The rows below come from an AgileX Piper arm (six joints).
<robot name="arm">
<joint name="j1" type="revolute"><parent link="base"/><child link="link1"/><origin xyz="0 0 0.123" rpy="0 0 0"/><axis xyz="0 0 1"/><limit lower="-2.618" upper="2.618"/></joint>
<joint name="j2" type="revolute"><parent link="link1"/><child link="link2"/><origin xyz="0 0 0" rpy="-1.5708 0 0"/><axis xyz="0 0 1"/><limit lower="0" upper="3.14"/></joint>
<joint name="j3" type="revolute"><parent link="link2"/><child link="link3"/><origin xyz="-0.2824 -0.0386 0" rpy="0 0 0"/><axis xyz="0 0 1"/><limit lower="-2.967" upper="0"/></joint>
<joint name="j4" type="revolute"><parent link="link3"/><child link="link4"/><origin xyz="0.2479 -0.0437 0" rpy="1.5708 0 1.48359"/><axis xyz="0 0 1"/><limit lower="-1.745" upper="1.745"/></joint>
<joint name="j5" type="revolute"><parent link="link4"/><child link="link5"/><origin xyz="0 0 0" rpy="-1.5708 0 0"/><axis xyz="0 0 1"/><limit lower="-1.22" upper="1.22"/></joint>
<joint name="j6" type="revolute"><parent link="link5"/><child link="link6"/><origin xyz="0 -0.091 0" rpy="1.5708 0 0"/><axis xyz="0 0 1"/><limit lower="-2.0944" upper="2.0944"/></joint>
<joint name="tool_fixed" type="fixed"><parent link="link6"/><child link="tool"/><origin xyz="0 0 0" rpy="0 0 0"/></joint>
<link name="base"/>
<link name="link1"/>
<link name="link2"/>
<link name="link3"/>
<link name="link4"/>
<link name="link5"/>
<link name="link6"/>
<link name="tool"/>
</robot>
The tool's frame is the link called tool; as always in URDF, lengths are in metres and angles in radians.
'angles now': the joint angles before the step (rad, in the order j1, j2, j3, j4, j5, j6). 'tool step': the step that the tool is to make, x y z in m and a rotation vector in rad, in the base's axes. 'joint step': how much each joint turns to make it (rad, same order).
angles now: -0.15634 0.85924 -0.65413 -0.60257 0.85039 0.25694
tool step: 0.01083 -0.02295 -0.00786 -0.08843 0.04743 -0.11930
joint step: -0.07803 0.09727 0.00002 -0.16534 -0.01669 0.11637
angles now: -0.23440 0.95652 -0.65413 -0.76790 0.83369 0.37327
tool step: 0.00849 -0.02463 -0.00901 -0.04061 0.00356 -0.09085
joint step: -0.11146 0.08838 0.00000 -0.10657 -0.07293 0.08958
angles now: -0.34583 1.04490 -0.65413 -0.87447 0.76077 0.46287
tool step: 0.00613 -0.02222 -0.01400 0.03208 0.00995 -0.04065
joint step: -0.11903 0.08516 -0.00311 0.00568 -0.10183 -0.01067
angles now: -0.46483 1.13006 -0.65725 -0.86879 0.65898 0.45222
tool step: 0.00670 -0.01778 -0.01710 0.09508 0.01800 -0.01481
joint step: -0.09788 0.09182 -0.01738 0.12494 -0.08490 -0.11201
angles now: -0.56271 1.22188 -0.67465 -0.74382 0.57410 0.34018
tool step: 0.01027 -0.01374 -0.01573 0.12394 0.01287 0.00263
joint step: -0.06706 0.09788 -0.03952 0.21189 -0.04578 -0.18808
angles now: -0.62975 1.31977 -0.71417 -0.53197 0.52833 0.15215
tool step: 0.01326 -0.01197 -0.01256 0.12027 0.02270 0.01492
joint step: -0.04055 0.10081 -0.06239 0.21709 0.01109 -0.20310
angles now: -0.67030 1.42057 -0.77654 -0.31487 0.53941 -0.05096
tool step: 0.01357 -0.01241 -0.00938 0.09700 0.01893 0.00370
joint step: -0.02713 0.09460 -0.07335 0.15078 0.03901 -0.13438
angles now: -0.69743 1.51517 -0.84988 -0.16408 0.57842 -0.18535
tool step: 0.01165 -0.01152 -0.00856 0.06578 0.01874 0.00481
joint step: -0.01780 0.08140 -0.06532 0.08458 0.03577 -0.07917
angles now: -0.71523 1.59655 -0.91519 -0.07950 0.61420 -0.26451
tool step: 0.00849 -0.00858 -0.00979 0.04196 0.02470 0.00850
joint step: -0.00885 0.06662 -0.04533 0.03651 0.02350 -0.04171
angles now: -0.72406 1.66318 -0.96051 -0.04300 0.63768 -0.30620
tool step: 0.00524 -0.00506 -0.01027 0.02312 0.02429 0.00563
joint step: -0.00198 0.04958 -0.02258 0.00603 0.00623 -0.01190
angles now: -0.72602 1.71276 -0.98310 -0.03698 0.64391 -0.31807
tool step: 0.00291 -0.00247 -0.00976 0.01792 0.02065 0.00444
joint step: 0.00001 0.03690 -0.00849 0.00142 -0.00119 -0.00546
